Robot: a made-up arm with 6 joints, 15 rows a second.
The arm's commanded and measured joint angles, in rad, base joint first. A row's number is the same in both.
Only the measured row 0 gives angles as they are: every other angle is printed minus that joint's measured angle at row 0.
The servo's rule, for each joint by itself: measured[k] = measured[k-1] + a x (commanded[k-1-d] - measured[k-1]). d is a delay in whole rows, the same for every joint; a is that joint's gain. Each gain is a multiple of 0.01, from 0.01 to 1. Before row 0 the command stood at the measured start. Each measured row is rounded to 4 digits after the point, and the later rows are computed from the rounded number. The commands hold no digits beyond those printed.
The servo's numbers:
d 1
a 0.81 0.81 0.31 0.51 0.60 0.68
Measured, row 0:
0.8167 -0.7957 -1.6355 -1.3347 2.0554 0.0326
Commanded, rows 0 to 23:
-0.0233 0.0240 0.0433 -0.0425 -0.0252 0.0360
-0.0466 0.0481 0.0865 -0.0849 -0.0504 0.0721
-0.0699 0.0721 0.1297 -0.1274 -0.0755 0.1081
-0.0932 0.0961 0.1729 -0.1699 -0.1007 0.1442
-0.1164 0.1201 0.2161 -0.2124 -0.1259 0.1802
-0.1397 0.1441 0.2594 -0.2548 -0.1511 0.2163
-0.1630 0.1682 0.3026 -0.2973 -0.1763 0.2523
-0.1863 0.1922 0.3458 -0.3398 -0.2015 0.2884
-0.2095 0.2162 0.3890 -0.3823 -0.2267 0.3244
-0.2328 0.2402 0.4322 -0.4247 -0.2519 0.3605
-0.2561 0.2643 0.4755 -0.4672 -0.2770 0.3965
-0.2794 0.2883 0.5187 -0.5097 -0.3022 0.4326
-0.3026 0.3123 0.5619 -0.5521 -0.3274 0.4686
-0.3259 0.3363 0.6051 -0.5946 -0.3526 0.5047
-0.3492 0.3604 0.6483 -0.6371 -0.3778 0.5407
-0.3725 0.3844 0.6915 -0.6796 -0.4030 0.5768
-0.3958 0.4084 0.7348 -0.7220 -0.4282 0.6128
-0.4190 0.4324 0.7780 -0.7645 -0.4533 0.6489
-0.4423 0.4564 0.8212 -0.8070 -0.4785 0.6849
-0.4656 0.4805 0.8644 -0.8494 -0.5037 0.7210
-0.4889 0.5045 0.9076 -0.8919 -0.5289 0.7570
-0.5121 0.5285 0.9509 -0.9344 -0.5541 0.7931
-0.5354 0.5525 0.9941 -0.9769 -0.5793 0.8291
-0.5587 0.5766 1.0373 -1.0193 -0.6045 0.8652
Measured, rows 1 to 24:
0.0000 0.0000 0.0000 0.0000 0.0000 0.0000
-0.0189 0.0194 0.0134 -0.0217 -0.0151 0.0245
-0.0413 0.0426 0.0361 -0.0539 -0.0363 0.0569
-0.0645 0.0665 0.0651 -0.0914 -0.0598 0.0917
-0.0877 0.0905 0.0985 -0.1314 -0.0843 0.1274
-0.1109 0.1145 0.1350 -0.1727 -0.1093 0.1633
-0.1342 0.1385 0.1736 -0.2146 -0.1344 0.1993
-0.1575 0.1626 0.2136 -0.2568 -0.1595 0.2353
-0.1808 0.1866 0.2546 -0.2991 -0.1847 0.2714
-0.2040 0.2106 0.2963 -0.3415 -0.2099 0.3074
-0.2273 0.2346 0.3384 -0.3839 -0.2351 0.3435
-0.2506 0.2587 0.3809 -0.4264 -0.2602 0.3795
-0.2739 0.2827 0.4236 -0.4689 -0.2854 0.4156
-0.2971 0.3067 0.4665 -0.5113 -0.3106 0.4516
-0.3204 0.3307 0.5095 -0.5538 -0.3358 0.4877
-0.3437 0.3548 0.5525 -0.5963 -0.3610 0.5237
-0.3670 0.3788 0.5956 -0.6388 -0.3862 0.5598
-0.3903 0.4028 0.6388 -0.6812 -0.4114 0.5958
-0.4135 0.4268 0.6820 -0.7237 -0.4365 0.6319
-0.4368 0.4508 0.7252 -0.7662 -0.4617 0.6679
-0.4601 0.4749 0.7684 -0.8086 -0.4869 0.7040
-0.4834 0.4989 0.8116 -0.8511 -0.5121 0.7400
-0.5066 0.5229 0.8548 -0.8936 -0.5373 0.7761
-0.5299 0.5469 0.8980 -0.9361 -0.5625 0.8121

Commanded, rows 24 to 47:
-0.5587 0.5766 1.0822 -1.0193 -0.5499 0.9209
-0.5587 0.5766 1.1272 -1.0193 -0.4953 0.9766
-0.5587 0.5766 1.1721 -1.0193 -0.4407 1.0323
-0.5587 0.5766 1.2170 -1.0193 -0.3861 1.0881
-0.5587 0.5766 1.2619 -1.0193 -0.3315 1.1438
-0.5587 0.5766 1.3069 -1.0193 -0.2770 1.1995
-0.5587 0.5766 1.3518 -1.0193 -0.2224 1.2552
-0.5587 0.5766 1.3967 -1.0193 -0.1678 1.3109
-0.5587 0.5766 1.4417 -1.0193 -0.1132 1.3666
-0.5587 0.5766 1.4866 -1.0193 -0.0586 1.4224
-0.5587 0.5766 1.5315 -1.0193 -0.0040 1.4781
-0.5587 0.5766 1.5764 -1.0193 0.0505 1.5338
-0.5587 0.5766 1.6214 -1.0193 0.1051 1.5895
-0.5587 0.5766 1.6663 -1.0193 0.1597 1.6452
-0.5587 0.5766 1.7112 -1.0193 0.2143 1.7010
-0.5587 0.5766 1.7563 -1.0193 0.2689 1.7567
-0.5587 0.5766 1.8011 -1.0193 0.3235 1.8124
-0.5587 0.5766 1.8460 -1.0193 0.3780 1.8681
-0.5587 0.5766 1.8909 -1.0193 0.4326 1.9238
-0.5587 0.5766 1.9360 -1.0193 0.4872 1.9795
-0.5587 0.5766 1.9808 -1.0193 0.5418 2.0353
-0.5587 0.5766 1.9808 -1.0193 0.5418 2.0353
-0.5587 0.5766 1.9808 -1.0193 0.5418 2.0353
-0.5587 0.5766 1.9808 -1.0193 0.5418 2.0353
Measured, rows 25 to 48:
-0.5532 0.5710 0.9412 -0.9785 -0.5877 0.8482
-0.5577 0.5755 0.9849 -0.9993 -0.5650 0.8976
-0.5585 0.5764 1.0290 -1.0095 -0.5232 0.9513
-0.5587 0.5766 1.0734 -1.0145 -0.4737 1.0064
-0.5587 0.5766 1.1179 -1.0169 -0.4211 1.0620
-0.5587 0.5766 1.1625 -1.0181 -0.3673 1.1176
-0.5587 0.5766 1.2073 -1.0187 -0.3131 1.1733
-0.5587 0.5766 1.2521 -1.0190 -0.2587 1.2290
-0.5587 0.5766 1.2969 -1.0192 -0.2042 1.2847
-0.5587 0.5766 1.3418 -1.0193 -0.1496 1.3404
-0.5587 0.5766 1.3867 -1.0193 -0.0950 1.3962
-0.5587 0.5766 1.4316 -1.0193 -0.0404 1.4519
-0.5587 0.5766 1.4765 -1.0193 0.0141 1.5076
-0.5587 0.5766 1.5214 -1.0193 0.0687 1.5633
-0.5587 0.5766 1.5663 -1.0193 0.1233 1.6190
-0.5587 0.5766 1.6112 -1.0193 0.1779 1.6748
-0.5587 0.5766 1.6562 -1.0193 0.2325 1.7305
-0.5587 0.5766 1.7011 -1.0193 0.2871 1.7862
-0.5587 0.5766 1.7460 -1.0193 0.3416 1.8419
-0.5587 0.5766 1.7909 -1.0193 0.3962 1.8976
-0.5587 0.5766 1.8359 -1.0193 0.4508 1.9533
-0.5587 0.5766 1.8808 -1.0193 0.5054 2.0091
-0.5587 0.5766 1.9118 -1.0193 0.5272 2.0269
-0.5587 0.5766 1.9332 -1.0193 0.5360 2.0326

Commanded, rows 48 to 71:
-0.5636 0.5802 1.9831 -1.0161 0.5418 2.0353
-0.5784 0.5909 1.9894 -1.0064 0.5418 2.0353
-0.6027 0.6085 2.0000 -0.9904 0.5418 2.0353
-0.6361 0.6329 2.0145 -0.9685 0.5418 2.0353
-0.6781 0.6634 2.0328 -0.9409 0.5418 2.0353
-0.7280 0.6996 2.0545 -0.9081 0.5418 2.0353
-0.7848 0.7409 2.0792 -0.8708 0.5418 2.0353
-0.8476 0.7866 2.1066 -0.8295 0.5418 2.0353
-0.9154 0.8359 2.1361 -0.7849 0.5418 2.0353
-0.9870 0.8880 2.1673 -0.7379 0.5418 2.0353
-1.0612 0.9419 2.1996 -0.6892 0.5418 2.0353
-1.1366 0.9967 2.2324 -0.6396 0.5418 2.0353
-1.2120 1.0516 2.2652 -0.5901 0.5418 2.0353
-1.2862 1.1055 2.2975 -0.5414 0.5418 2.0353
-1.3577 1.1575 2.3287 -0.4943 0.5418 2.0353
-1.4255 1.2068 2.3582 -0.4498 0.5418 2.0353
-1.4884 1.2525 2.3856 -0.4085 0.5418 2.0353
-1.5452 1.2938 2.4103 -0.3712 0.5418 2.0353
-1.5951 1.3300 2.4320 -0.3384 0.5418 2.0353
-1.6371 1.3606 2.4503 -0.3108 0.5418 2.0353
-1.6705 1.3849 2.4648 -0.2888 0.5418 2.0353
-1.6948 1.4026 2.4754 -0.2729 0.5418 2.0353
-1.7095 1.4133 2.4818 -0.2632 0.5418 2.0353
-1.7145 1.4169 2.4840 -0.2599 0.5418 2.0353
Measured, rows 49 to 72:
-0.5587 0.5766 1.9480 -1.0193 0.5395 2.0344
-0.5627 0.5795 1.9589 -1.0177 0.5409 2.0350
-0.5754 0.5887 1.9684 -1.0119 0.5414 2.0352
-0.5975 0.6047 1.9782 -1.0009 0.5416 2.0353
-0.6288 0.6275 1.9895 -0.9844 0.5417 2.0353
-0.6687 0.6566 2.0029 -0.9622 0.5418 2.0353
-0.7167 0.6914 2.0189 -0.9346 0.5418 2.0353
-0.7719 0.7315 2.0376 -0.9021 0.5418 2.0353
-0.8332 0.7761 2.0590 -0.8651 0.5418 2.0353
-0.8998 0.8245 2.0829 -0.8242 0.5418 2.0353
-0.9704 0.8759 2.1091 -0.7802 0.5418 2.0353
-1.0439 0.9294 2.1372 -0.7338 0.5418 2.0353
-1.1190 0.9839 2.1667 -0.6858 0.5418 2.0353
-1.1943 1.0387 2.1972 -0.6370 0.5418 2.0353
-1.2687 1.0928 2.2283 -0.5882 0.5418 2.0353
-1.3408 1.1452 2.2594 -0.5403 0.5418 2.0353
-1.4094 1.1951 2.2900 -0.4941 0.5418 2.0353
-1.4734 1.2416 2.3196 -0.4504 0.5418 2.0353
-1.5316 1.2839 2.3477 -0.4100 0.5418 2.0353
-1.5830 1.3212 2.3738 -0.3735 0.5418 2.0353
-1.6268 1.3531 2.3975 -0.3415 0.5418 2.0353
-1.6622 1.3789 2.4184 -0.3146 0.5418 2.0353
-1.6886 1.3981 2.4361 -0.2933 0.5418 2.0353
-1.7055 1.4104 2.4503 -0.2779 0.5418 2.0353

